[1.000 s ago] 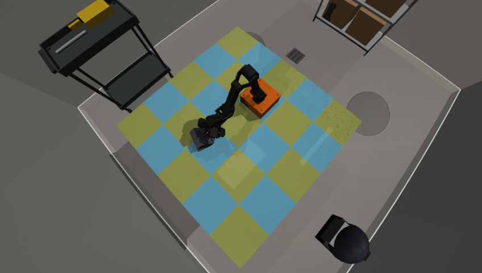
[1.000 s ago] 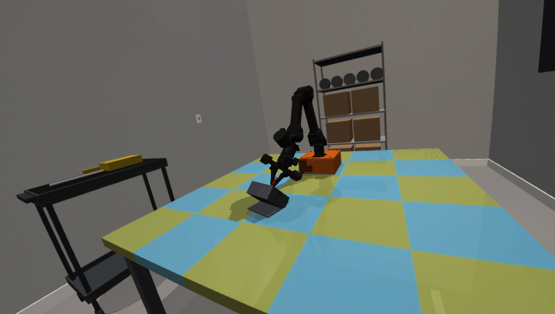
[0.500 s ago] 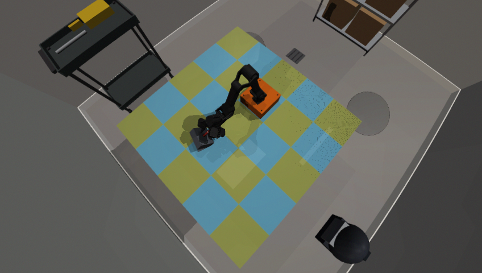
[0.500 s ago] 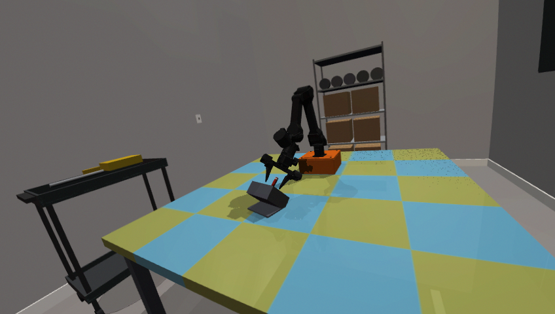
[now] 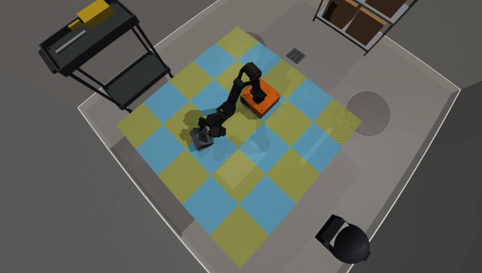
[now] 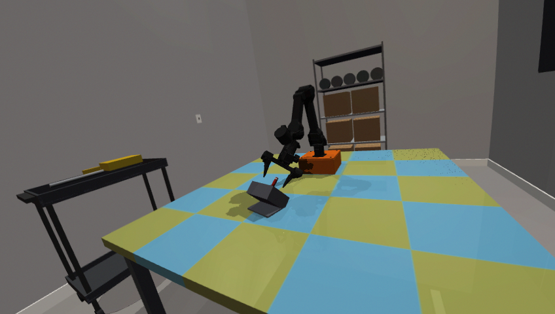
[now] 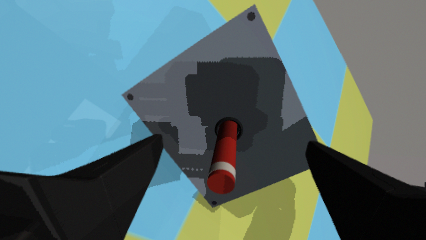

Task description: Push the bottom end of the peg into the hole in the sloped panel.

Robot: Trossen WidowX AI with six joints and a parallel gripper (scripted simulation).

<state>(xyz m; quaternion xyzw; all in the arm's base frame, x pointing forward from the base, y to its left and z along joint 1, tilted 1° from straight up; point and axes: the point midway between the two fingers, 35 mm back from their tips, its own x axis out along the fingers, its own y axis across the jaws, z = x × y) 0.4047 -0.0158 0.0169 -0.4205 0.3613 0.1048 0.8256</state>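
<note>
Right now the red round peg is 1 cm behind my gripper tip. Round my gripper tip: dark sloped panel: 4 cm ahead, 1 cm to the right, 4 cm below.
</note>
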